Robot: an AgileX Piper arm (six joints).
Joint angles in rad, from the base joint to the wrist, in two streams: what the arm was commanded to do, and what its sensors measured. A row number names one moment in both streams.
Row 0, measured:
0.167, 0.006, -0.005, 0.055, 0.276, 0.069
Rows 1 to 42, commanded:
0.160, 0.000, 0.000, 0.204, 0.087, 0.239
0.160, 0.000, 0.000, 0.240, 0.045, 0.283
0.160, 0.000, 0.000, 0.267, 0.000, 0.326
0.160, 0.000, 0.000, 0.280, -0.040, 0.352
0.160, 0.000, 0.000, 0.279, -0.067, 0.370
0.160, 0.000, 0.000, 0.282, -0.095, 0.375
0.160, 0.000, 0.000, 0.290, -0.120, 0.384
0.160, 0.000, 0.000, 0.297, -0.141, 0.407
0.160, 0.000, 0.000, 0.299, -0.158, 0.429
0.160, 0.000, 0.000, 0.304, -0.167, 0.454
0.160, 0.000, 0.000, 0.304, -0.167, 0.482
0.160, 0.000, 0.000, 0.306, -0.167, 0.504
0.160, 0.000, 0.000, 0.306, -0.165, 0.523
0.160, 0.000, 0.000, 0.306, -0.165, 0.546
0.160, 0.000, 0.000, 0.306, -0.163, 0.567
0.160, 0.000, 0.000, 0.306, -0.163, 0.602
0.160, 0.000, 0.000, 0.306, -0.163, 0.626
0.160, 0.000, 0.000, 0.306, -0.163, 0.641
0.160, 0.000, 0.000, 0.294, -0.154, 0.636
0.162, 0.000, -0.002, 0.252, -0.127, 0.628
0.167, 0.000, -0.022, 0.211, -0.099, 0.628
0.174, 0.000, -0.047, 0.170, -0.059, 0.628
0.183, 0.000, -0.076, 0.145, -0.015, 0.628
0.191, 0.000, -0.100, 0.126, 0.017, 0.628
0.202, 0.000, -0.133, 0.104, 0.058, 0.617
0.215, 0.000, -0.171, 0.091, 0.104, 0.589
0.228, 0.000, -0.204, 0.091, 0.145, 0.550
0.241, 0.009, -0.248, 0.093, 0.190, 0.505
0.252, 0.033, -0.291, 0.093, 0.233, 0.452
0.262, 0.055, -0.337, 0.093, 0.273, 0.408
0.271, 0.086, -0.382, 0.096, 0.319, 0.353
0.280, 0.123, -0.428, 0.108, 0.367, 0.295
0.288, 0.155, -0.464, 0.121, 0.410, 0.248
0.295, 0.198, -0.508, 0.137, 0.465, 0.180
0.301, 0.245, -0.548, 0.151, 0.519, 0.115
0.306, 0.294, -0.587, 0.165, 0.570, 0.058
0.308, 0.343, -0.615, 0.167, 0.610, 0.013
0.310, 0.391, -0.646, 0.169, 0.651, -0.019
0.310, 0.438, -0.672, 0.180, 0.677, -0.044
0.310, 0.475, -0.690, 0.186, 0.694, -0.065
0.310, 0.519, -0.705, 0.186, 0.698, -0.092
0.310, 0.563, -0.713, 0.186, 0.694, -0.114
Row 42, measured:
0.306, 0.418, -0.661, 0.177, 0.641, 0.000
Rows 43 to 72, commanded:
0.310, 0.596, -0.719, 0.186, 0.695, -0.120
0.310, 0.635, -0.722, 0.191, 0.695, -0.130
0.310, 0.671, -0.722, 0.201, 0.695, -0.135
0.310, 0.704, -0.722, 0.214, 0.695, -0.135
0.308, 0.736, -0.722, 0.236, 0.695, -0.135
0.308, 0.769, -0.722, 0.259, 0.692, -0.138
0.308, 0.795, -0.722, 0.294, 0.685, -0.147
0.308, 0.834, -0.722, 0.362, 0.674, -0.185
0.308, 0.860, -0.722, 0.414, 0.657, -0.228
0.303, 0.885, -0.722, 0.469, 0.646, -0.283
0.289, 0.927, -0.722, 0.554, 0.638, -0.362
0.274, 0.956, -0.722, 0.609, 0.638, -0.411
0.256, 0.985, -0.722, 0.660, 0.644, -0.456
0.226, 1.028, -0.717, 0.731, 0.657, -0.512
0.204, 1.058, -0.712, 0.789, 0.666, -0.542
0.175, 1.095, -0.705, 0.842, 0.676, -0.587
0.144, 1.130, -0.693, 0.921, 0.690, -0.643
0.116, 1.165, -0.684, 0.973, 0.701, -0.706
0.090, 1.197, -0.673, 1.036, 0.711, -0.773
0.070, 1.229, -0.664, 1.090, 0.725, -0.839
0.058, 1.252, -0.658, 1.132, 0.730, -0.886
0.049, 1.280, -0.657, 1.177, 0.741, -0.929
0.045, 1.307, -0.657, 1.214, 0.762, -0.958
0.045, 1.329, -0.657, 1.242, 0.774, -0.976
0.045, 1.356, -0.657, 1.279, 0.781, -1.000
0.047, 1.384, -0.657, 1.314, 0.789, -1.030
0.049, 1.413, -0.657, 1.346, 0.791, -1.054
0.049, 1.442, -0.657, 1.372, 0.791, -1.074
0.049, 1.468, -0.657, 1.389, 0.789, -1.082
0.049, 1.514, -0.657, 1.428, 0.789, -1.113
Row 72, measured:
0.053, 1.410, -0.663, 1.314, 0.783, -1.018
